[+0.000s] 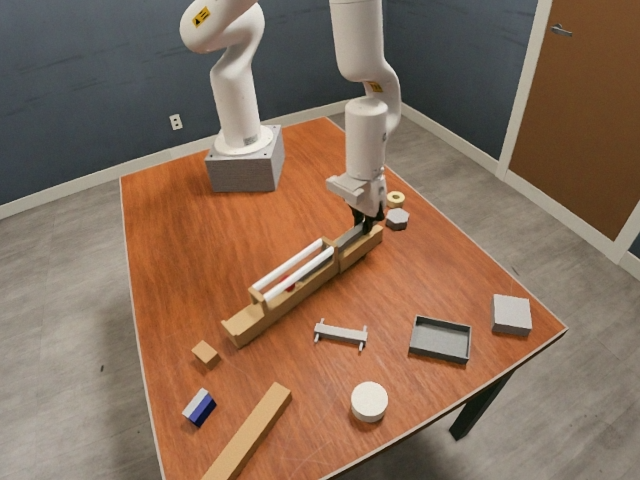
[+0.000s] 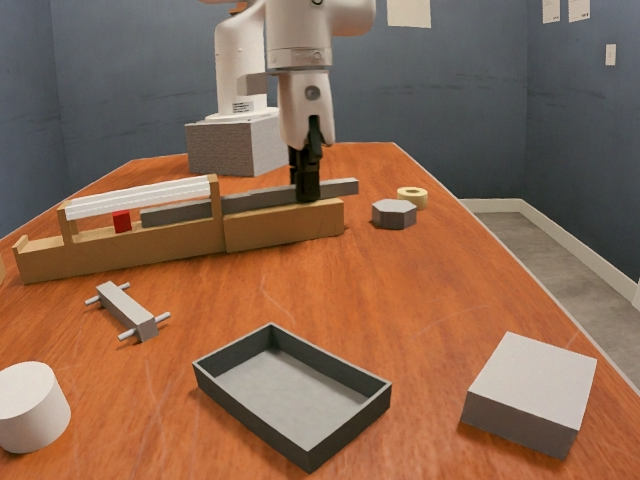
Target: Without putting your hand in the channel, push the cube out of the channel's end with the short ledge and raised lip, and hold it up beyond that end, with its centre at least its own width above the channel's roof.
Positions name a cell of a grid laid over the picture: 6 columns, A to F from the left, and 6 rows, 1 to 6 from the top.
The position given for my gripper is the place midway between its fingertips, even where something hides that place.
My gripper shows in image 1 (D3) and in image 2 (C3). A grey tray shows in image 1 (E5) and in image 2 (C5). A blue-white block shows in image 1 (B6); in image 2 it is out of frame.
